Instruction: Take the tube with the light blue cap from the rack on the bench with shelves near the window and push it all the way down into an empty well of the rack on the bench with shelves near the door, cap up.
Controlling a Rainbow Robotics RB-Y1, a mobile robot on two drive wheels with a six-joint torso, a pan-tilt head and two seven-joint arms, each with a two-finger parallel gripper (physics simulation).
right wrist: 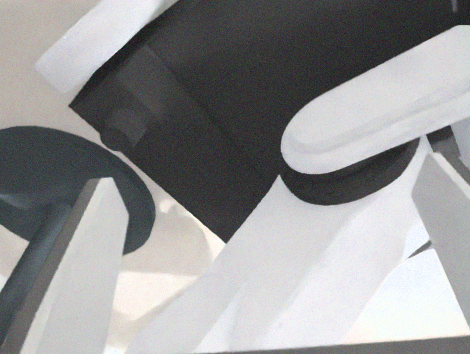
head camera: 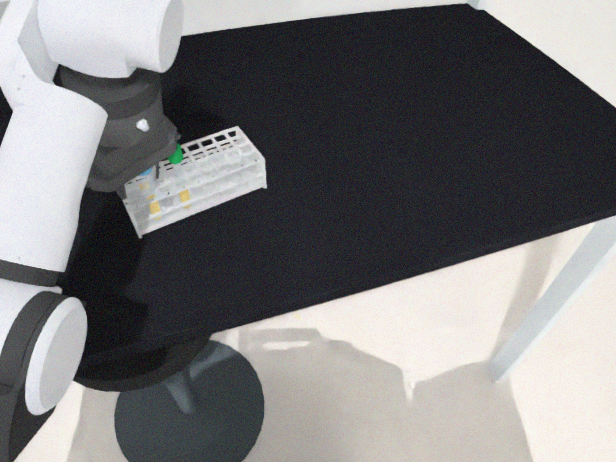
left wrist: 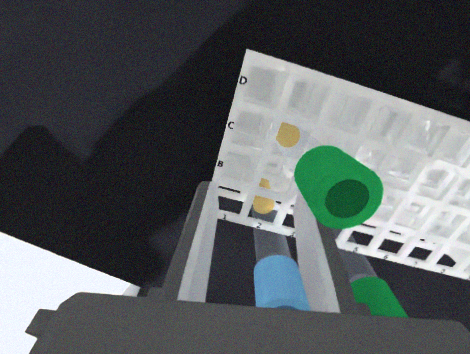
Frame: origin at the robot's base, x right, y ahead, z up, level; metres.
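Where they show: left gripper, between the fingertips: [head camera: 137,184] [left wrist: 256,196]; right gripper, between the fingertips: [right wrist: 268,185].
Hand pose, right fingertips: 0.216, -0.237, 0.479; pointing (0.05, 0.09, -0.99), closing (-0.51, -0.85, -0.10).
Things, the pixels of their top centre, and the offset from my right fingertips, as dx, dy, dz. "spot": a spot on its surface instead.
- clear white tube rack, centre of its top: [left wrist: 392,191] [head camera: 187,163] -0.034, +0.632, +0.494
- tube with the light blue cap, centre of its top: [left wrist: 281,312] -0.100, +0.602, +0.556
- green-capped tube, centre of its top: [left wrist: 341,204] -0.097, +0.647, +0.556
- green cap, centre of its top: [left wrist: 392,334] [head camera: 172,146] -0.057, +0.600, +0.556
- Yellow liquid, a spot on its surface: [left wrist: 287,133] spot: -0.104, +0.651, +0.501
- pale bench leg, a spot on its surface: [head camera: 547,302] spot: +0.676, +0.273, -0.030
A clear white tube rack [head camera: 196,179] stands on the black bench top at the left. The tube with the light blue cap [left wrist: 278,282] stands in the rack's front row; its cap just shows in the head view [head camera: 147,171]. A green-capped tube [left wrist: 338,186] stands beside it [head camera: 175,155], and another green cap [left wrist: 376,295] shows at the lower right. My left gripper [left wrist: 256,196] [head camera: 155,171] is lowered over the rack end. Its fingers stand apart on either side of the light blue cap, with a gap on the left side. My right gripper [right wrist: 268,185] is wide open and empty, away from the bench.
Yellow liquid [left wrist: 287,133] shows in the tubes' lower parts. My left arm fills the left of the head view. A round dark pedestal base [head camera: 189,402] stands on the floor under the bench edge. A pale bench leg [head camera: 547,302] is at the right.
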